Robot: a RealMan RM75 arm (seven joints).
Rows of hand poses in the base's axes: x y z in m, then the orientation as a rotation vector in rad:
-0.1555, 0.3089, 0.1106, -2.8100, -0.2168, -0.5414
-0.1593, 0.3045, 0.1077, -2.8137, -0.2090, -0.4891
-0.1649, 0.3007, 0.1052, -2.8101, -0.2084, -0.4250
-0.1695, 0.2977, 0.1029, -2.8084, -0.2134, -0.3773
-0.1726, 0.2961, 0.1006, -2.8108, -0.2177, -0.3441
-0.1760, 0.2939, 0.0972, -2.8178, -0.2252, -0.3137
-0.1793, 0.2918, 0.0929, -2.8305, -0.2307, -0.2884
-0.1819, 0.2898, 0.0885, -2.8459, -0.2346, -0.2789
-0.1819, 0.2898, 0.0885, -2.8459, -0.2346, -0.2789
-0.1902, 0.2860, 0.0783, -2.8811, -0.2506, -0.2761
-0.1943, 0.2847, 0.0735, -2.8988, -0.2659, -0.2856
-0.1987, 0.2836, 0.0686, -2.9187, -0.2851, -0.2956
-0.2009, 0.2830, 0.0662, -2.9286, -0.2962, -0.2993
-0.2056, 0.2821, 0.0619, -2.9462, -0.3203, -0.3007
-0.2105, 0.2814, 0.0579, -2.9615, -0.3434, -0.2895
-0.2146, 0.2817, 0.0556, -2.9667, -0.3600, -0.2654
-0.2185, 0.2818, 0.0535, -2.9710, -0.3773, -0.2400
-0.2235, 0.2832, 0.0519, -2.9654, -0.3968, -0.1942
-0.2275, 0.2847, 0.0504, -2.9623, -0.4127, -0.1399
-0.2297, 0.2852, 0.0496, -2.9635, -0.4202, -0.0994
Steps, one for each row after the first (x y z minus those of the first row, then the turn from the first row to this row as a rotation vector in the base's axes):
-0.0038, -0.0044, -0.0029, 0.0036, 0.0367, 0.0006
-0.0094, -0.0082, -0.0054, 0.0129, 0.0806, 0.0087
-0.0140, -0.0112, -0.0077, 0.0171, 0.1129, 0.0181
-0.0171, -0.0128, -0.0100, 0.0159, 0.1354, 0.0243
-0.0205, -0.0150, -0.0134, 0.0092, 0.1558, 0.0311
-0.0238, -0.0171, -0.0177, -0.0032, 0.1728, 0.0347
-0.0264, -0.0191, -0.0221, -0.0186, 0.1791, 0.0348
-0.0264, -0.0191, -0.0221, -0.0186, 0.1791, 0.0348
-0.0347, -0.0229, -0.0323, -0.0559, 0.1798, 0.0374
-0.0388, -0.0242, -0.0371, -0.0765, 0.1719, 0.0420
-0.0432, -0.0253, -0.0420, -0.1001, 0.1635, 0.0485
-0.0454, -0.0259, -0.0444, -0.1122, 0.1600, 0.0528
-0.0501, -0.0268, -0.0487, -0.1345, 0.1567, 0.0636
-0.0550, -0.0275, -0.0527, -0.1540, 0.1619, 0.0756
-0.0591, -0.0272, -0.0550, -0.1621, 0.1761, 0.0873
-0.0630, -0.0271, -0.0571, -0.1697, 0.1911, 0.0997
-0.0680, -0.0257, -0.0587, -0.1685, 0.2192, 0.1182
-0.0720, -0.0242, -0.0602, -0.1696, 0.2534, 0.1345
-0.0742, -0.0237, -0.0610, -0.1733, 0.2793, 0.1430

